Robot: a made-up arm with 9 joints. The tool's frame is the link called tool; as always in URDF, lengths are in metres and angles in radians. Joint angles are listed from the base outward.
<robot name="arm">
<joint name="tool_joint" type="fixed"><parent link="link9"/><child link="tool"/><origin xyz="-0.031 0.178 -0.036" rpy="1.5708 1.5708 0"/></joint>
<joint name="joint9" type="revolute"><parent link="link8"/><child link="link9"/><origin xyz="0.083 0.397 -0.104" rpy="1.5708 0 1.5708"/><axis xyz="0 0 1"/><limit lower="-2.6" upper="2.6"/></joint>
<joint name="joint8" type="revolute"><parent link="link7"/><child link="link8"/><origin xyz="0.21 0.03 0.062" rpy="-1.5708 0 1.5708"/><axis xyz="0 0 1"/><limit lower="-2.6" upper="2.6"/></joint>
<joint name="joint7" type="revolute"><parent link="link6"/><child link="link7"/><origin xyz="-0.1 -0.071 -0.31" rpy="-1.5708 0 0"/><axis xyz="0 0 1"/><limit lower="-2.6" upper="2.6"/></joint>
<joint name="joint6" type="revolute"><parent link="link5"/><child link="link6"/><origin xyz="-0.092 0.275 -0.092" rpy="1.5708 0 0"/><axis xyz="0 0 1"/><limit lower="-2.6" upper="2.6"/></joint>
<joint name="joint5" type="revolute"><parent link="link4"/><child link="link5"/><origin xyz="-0.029 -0.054 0.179" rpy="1.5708 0 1.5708"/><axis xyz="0 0 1"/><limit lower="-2.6" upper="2.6"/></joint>
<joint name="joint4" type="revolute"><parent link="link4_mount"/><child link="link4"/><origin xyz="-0.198 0.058 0.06" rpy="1.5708 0 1.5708"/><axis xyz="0 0 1"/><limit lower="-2.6" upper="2.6"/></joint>
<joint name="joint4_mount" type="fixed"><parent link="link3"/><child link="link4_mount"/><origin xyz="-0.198 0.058 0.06"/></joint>
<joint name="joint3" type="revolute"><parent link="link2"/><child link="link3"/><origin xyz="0.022 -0.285 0.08" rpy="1.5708 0 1.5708"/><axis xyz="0 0 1"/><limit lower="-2.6" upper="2.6"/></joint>
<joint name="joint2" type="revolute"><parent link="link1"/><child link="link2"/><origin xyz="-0.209 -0.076 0.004" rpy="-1.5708 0 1.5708"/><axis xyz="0 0 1"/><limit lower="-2.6" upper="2.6"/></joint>
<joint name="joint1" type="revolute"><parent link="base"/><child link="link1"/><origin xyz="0 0 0.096" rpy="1.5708 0 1.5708"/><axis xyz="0 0 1"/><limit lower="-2.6" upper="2.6"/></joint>
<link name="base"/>
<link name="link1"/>
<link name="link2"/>
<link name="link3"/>
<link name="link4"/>
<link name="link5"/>
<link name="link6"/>
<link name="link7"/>
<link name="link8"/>
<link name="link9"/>
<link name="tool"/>
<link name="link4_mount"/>
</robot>
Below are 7 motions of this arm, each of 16 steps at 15 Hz.
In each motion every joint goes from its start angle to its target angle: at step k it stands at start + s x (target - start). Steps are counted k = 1, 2, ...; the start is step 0. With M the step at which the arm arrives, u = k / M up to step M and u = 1 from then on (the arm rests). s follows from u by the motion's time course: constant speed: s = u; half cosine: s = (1 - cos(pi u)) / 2; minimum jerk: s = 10 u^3 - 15 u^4 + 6 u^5.
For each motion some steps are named. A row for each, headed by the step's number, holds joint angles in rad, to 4 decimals.
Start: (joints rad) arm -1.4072 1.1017 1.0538 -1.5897 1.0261 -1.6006 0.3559 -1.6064 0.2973
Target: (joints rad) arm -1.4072 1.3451 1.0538 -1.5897 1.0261 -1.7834 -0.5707 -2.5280 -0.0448
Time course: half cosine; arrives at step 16
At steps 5, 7, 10, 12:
5: -1.4072 1.1558 1.0538 -1.5897 1.0261 -1.6412 0.1500 -1.8112 0.2213
7: -1.4072 1.1997 1.0538 -1.5897 1.0261 -1.6742 -0.0170 -1.9773 0.1596
10: -1.4072 1.2700 1.0538 -1.5897 1.0261 -1.7270 -0.2847 -2.2435 0.0608
12: -1.4072 1.3095 1.0538 -1.5897 1.0261 -1.7566 -0.4350 -2.3930 0.0053

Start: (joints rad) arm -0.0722 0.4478 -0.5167 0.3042 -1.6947 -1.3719 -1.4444 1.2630 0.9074
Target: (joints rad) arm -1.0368 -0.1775 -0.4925 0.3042 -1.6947 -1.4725 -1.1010 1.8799 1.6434
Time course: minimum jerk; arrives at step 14
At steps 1, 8, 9, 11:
1: -0.0753 0.4458 -0.5166 0.3042 -1.6947 -1.3722 -1.4433 1.2650 0.9098
8: -0.6819 0.0525 -0.5014 0.3042 -1.6947 -1.4355 -1.2273 1.6530 1.3726
9: -0.7992 -0.0234 -0.4985 0.3042 -1.6947 -1.4477 -1.1856 1.7279 1.4621
11: -0.9698 -0.1341 -0.4942 0.3042 -1.6947 -1.4655 -1.1249 1.8370 1.5923

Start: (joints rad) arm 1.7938 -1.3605 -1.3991 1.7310 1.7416 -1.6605 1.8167 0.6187 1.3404
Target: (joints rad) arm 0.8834 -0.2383 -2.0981 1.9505 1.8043 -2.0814 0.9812 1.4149 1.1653
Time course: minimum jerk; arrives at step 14
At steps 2, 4, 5, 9, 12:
2: 1.7726 -1.3344 -1.4154 1.7361 1.7431 -1.6703 1.7973 0.6372 1.3363
4: 1.6621 -1.1981 -1.5002 1.7628 1.7507 -1.7214 1.6958 0.7339 1.3151
5: 1.5695 -1.0840 -1.5713 1.7851 1.7570 -1.7642 1.6109 0.8149 1.2973
9: 1.1077 -0.5148 -1.9259 1.8964 1.7889 -1.9777 1.1870 1.2187 1.2084
12: 0.9046 -0.2644 -2.0818 1.9454 1.8028 -2.0716 1.0006 1.3964 1.1694

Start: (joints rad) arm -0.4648 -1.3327 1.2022 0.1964 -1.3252 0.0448 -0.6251 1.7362 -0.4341
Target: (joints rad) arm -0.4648 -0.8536 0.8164 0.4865 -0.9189 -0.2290 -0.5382 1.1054 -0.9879
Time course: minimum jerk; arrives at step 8
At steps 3, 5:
3: -0.4648 -1.2008 1.0960 0.2762 -1.2134 -0.0306 -0.6012 1.5626 -0.5865
5: -0.4648 -0.9855 0.9226 0.4067 -1.0307 -0.1536 -0.5621 1.2790 -0.8355

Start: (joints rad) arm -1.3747 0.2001 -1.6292 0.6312 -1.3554 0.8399 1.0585 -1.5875 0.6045
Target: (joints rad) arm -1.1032 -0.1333 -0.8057 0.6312 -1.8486 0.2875 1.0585 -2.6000 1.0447
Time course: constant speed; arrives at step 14
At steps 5, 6, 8, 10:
5: -1.2777 0.0810 -1.3351 0.6312 -1.5315 0.6426 1.0585 -1.9491 0.7617
6: -1.2583 0.0572 -1.2763 0.6312 -1.5668 0.6032 1.0585 -2.0214 0.7932
8: -1.2196 0.0096 -1.1586 0.6312 -1.6372 0.5242 1.0585 -2.1661 0.8560
10: -1.1808 -0.0380 -1.0410 0.6312 -1.7077 0.4453 1.0585 -2.3107 0.9189

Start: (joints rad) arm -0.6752 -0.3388 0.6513 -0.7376 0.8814 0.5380 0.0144 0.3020 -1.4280
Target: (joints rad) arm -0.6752 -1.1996 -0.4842 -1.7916 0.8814 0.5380 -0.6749 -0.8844 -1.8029
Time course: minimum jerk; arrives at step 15
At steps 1, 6, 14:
1: -0.6752 -0.3411 0.6483 -0.7404 0.8814 0.5380 0.0126 0.2988 -1.4290
6: -0.6752 -0.6121 0.2908 -1.0722 0.8814 0.5380 -0.2044 -0.0746 -1.5470
14: -0.6752 -1.1973 -0.4812 -1.7888 0.8814 0.5380 -0.6731 -0.8812 -1.8019

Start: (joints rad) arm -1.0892 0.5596 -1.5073 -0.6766 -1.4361 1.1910 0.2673 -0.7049 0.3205
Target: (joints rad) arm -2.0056 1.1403 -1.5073 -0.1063 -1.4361 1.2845 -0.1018 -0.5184 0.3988
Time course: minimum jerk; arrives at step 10
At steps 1, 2, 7, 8, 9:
1: -1.0970 0.5646 -1.5073 -0.6717 -1.4361 1.1918 0.2641 -0.7033 0.3212
2: -1.1423 0.5932 -1.5073 -0.6436 -1.4361 1.1964 0.2459 -0.6941 0.3250
7: -1.8562 1.0456 -1.5073 -0.1993 -1.4361 1.2693 -0.0416 -0.5488 0.3860
8: -1.9525 1.1067 -1.5073 -0.1393 -1.4361 1.2791 -0.0804 -0.5292 0.3943
9: -1.9978 1.1353 -1.5073 -0.1112 -1.4361 1.2837 -0.0986 -0.5200 0.3981

